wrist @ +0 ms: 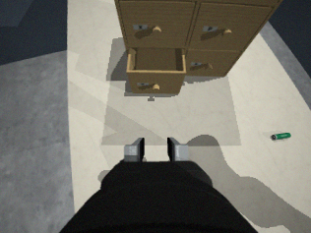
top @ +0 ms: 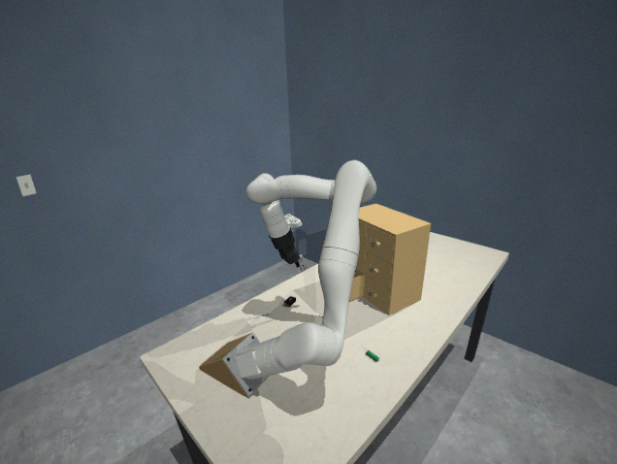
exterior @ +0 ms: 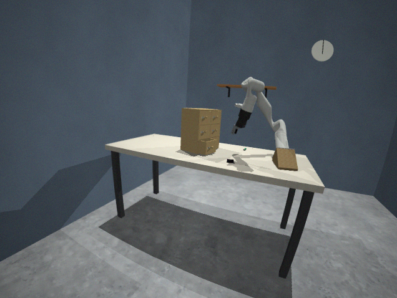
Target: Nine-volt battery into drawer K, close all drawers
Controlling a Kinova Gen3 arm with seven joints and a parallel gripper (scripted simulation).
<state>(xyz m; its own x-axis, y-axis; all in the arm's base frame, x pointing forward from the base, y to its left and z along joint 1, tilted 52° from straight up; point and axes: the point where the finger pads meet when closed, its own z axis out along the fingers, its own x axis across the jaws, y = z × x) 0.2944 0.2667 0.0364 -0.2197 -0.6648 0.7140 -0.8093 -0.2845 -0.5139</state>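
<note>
Right now my hand is 190 mm above the nine-volt battery, 60 mm to the right of it and 20 mm past it. Also, from my hand: green cylinder (350 mm to the right, 200 mm below, 30 mm behind).
</note>
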